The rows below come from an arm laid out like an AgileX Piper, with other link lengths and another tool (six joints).
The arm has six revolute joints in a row. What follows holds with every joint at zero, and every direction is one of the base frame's. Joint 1 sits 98.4 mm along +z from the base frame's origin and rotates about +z. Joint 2 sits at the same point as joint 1 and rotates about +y. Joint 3 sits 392.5 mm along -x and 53.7 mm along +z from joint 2 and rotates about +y. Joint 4 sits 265.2 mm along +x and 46.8 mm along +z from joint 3 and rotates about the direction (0.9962, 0, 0.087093). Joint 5 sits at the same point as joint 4 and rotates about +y. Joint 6 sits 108.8 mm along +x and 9.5 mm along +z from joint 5 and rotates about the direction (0.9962, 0, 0.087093). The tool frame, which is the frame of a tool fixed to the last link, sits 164.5 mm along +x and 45.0 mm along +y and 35.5 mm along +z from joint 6; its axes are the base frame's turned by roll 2.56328, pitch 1.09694 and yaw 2.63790 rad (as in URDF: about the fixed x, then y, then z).
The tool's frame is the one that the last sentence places.
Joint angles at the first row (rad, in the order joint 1, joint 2, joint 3, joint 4, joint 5, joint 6):
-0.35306, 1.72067, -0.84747, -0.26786, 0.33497, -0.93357
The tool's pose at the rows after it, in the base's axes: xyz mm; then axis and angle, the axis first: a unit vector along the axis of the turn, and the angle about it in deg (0 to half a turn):
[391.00, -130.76, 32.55, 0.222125, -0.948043, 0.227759, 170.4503]
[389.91, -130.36, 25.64, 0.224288, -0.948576, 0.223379, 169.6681]
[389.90, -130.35, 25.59, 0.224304, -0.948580, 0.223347, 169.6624]
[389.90, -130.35, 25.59, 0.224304, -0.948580, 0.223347, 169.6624]
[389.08, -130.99, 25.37, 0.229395, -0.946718, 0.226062, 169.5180]
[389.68, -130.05, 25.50, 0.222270, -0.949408, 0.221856, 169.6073]
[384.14, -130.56, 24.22, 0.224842, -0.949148, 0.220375, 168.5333]
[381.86, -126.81, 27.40, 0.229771, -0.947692, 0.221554, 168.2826]
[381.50, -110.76, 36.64, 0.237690, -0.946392, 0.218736, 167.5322]
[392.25, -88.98, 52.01, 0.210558, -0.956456, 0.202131, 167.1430]
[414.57, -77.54, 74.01, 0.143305, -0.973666, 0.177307, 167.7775]
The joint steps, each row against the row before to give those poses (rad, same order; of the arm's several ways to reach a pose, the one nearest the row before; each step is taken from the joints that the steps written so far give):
0.00000, 0.02304, -0.00209, 0.00000, -0.00480, -0.00001
-0.00001, 0.01680, -0.00002, 0.00003, 0.00002, -0.00003
0.00002, 0.00011, 0.00002, -0.00003, 0.00000, 0.00004
0.00000, 0.00000, 0.00000, 0.00000, 0.00000, 0.00000
-0.00002, 0.00002, -0.00001, -0.00454, 0.00094, -0.00793
0.00002, -0.00001, 0.00000, 0.00629, 0.00080, 0.01133
-0.00110, -0.00089, 0.00000, -0.00478, 0.01948, -0.00179
0.01015, -0.01084, -0.00038, -0.00176, 0.01647, -0.00085
0.04585, -0.01998, -0.02009, 0.00098, 0.06238, 0.02331
0.06423, -0.01205, -0.05531, 0.00387, 0.09210, 0.11246
0.04060, 0.00001, -0.08917, 0.00490, 0.09463, 0.16788

